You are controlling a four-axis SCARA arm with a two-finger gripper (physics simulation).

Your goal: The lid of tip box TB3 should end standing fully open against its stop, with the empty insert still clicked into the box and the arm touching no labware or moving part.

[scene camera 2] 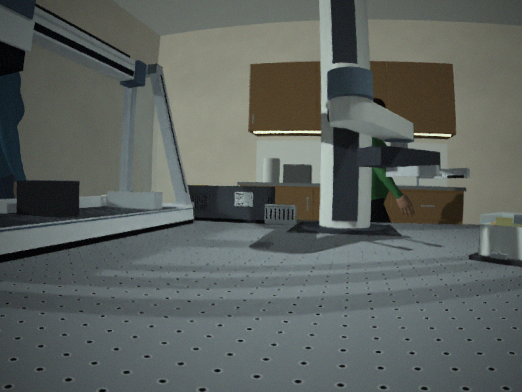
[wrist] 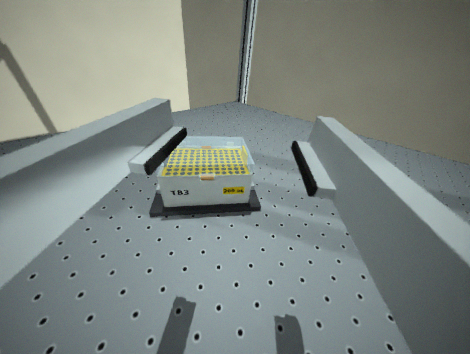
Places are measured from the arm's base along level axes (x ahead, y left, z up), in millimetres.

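Pixels of known places: gripper, between the fingertips: (scene camera 2: 453, 171) (wrist: 240, 124); arm's base, origin of its link: (scene camera 2: 344, 232).
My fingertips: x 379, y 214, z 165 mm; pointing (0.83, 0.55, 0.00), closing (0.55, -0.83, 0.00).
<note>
Ahead of a thing's pixels: the offset from my fingertips to its middle. "spot": to the spot under its first point. Level surfaces: height alone.
Tip box TB3 @(61 mm ahead, 101 mm left, 113 mm down) (scene camera 2: 501, 242) (wrist: 205, 192) is white and sits on a black base plate @(spot: 21 mm back, 114 mm left, 144 mm down) (wrist: 156, 208). Its yellow insert @(61 mm ahead, 101 mm left, 87 mm down) (scene camera 2: 505, 221) (wrist: 206, 161) is seated in the box, with orange clips at front and back. The clear lid @(60 mm ahead, 100 mm left, 83 mm down) (scene camera 2: 492, 216) (wrist: 215, 141) appears low over the insert, down on or close to the box; it does not stand upright, and its exact angle is hard to tell. My gripper (scene camera 2: 455, 173) (wrist: 240, 124) is shut with nothing between its fingers, which stand spaced apart. It is above and apart from the box; the left finger overlaps the box's left edge in the wrist view.
The white arm column (scene camera 2: 345, 200) stands on the perforated table @(152 mm down) (scene camera 2: 240, 310). A gantry frame (scene camera 2: 170, 130) with a dark block @(spot: 186 mm ahead, 749 mm right, 67 mm down) (scene camera 2: 48, 198) is at the left. A dark crate @(spot: 414 mm back, 624 mm right, 91 mm down) (scene camera 2: 215, 202) and a small slotted rack @(spot: 423 mm back, 414 mm right, 94 mm down) (scene camera 2: 280, 205) stand behind. A person in green (scene camera 2: 391, 186) is behind the arm.
</note>
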